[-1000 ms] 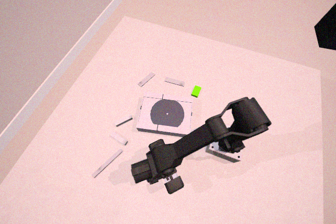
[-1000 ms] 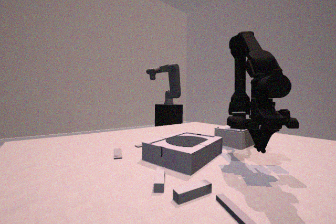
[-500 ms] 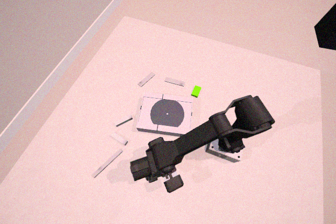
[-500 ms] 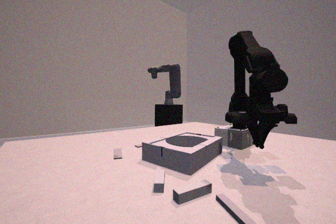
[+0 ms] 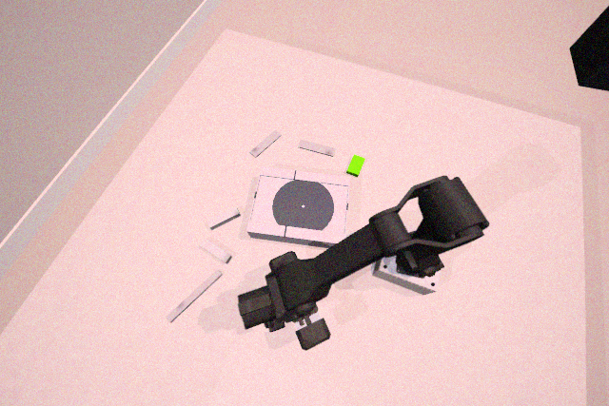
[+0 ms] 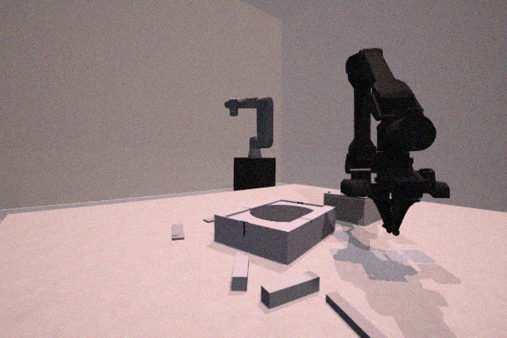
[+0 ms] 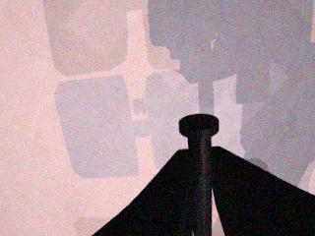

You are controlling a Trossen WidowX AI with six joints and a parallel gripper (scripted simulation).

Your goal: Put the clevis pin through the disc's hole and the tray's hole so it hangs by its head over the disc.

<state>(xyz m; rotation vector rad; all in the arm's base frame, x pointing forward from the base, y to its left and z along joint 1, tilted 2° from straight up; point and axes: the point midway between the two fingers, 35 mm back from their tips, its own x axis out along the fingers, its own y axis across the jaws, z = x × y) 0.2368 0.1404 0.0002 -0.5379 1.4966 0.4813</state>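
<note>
The dark disc lies 4 cm ahead of my gripper tip, 23 cm to the right of it and 1 cm above it. The rest, counted from my gripper tip: steel pin (1 cm behind, 1 cm to the right); then rimmed tray (5 cm ahead, 23 cm to the right); then bar (25 cm ahead, 4 cm to the left, 4 cm below).
</note>
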